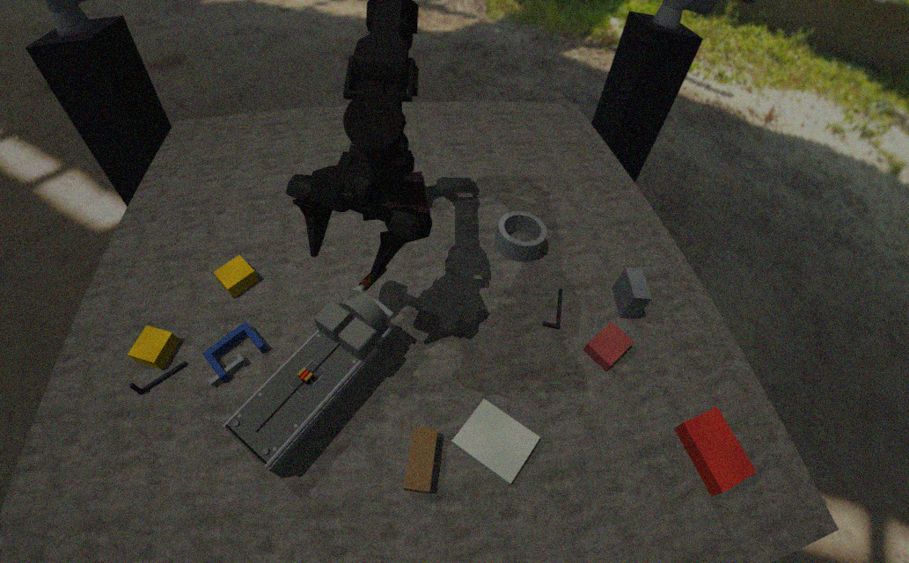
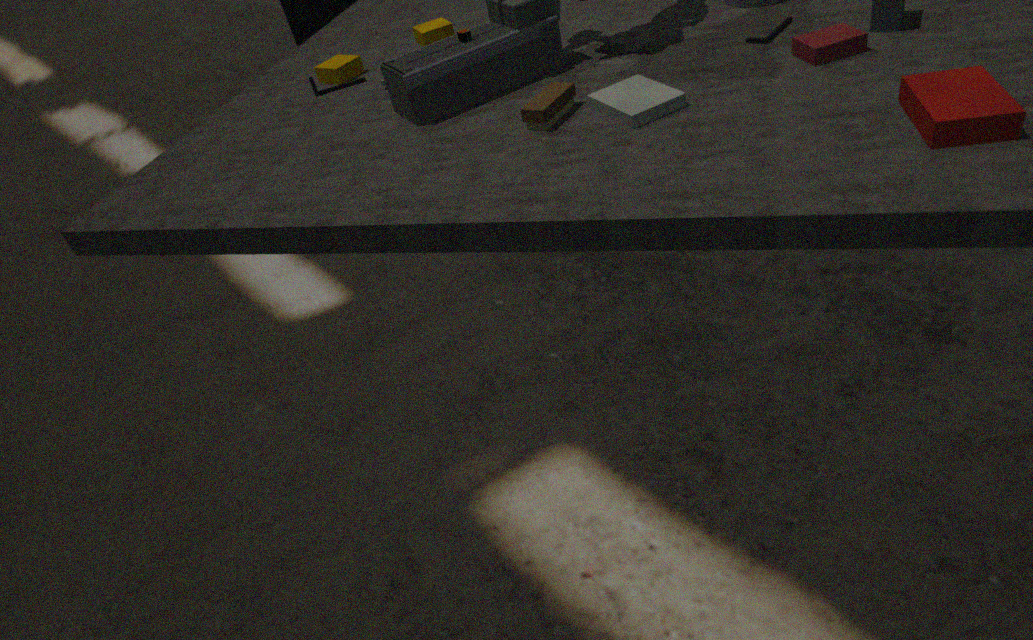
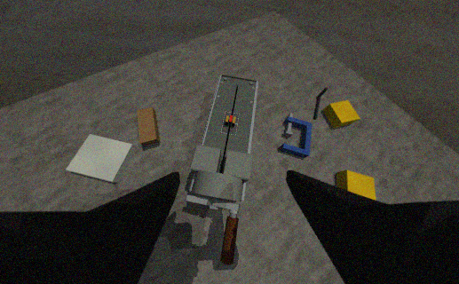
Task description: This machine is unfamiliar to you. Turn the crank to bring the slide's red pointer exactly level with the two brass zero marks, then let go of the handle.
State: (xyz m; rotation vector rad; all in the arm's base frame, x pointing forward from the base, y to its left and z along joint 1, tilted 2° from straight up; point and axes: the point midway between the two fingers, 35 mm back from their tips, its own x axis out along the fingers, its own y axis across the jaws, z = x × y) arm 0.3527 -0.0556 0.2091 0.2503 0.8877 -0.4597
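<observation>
The brown crank handle is 6 cm behind my gripper tip, 3 cm to the left of it and 9 cm below it. Also, from my gripper tip: white plate: 19 cm ahead, 20 cm to the left, 18 cm below; red pointer: 10 cm ahead, 6 cm to the right, 11 cm below; brown block: 21 cm ahead, 9 cm to the left, 18 cm below.
</observation>
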